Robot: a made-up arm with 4 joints.
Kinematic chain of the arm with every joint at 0, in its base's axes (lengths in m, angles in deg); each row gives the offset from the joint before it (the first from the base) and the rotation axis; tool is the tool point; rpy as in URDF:
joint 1: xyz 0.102 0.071 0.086 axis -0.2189 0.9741 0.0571
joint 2: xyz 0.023 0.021 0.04 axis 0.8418 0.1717 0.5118
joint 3: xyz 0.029 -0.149 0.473 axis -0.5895 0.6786 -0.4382
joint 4: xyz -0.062 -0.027 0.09 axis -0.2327 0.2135 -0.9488
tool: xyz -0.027 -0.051 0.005 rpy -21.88 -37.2 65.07
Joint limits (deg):
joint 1: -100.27..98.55
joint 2: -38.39..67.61
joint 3: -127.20..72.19
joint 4: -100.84..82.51
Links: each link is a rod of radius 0.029 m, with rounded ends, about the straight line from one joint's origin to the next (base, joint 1, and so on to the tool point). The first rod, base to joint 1, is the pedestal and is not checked.
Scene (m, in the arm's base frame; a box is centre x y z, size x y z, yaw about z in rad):
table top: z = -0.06
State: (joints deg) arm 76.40 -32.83 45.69 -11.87
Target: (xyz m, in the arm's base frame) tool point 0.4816 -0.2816 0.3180
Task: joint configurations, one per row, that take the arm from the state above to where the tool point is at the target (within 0.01 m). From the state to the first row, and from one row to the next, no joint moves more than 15 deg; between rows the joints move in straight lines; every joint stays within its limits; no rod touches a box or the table.
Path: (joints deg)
1: 71.60 -22.66 31.17 -10.73
2: 66.79 -12.49 16.66 -9.59
3: 61.99 -2.31 2.14 -8.45
4: 57.19 7.86 -12.38 -7.31
5: 52.39 18.03 -26.89 -6.17
6: 47.58 28.20 -41.41 -5.03

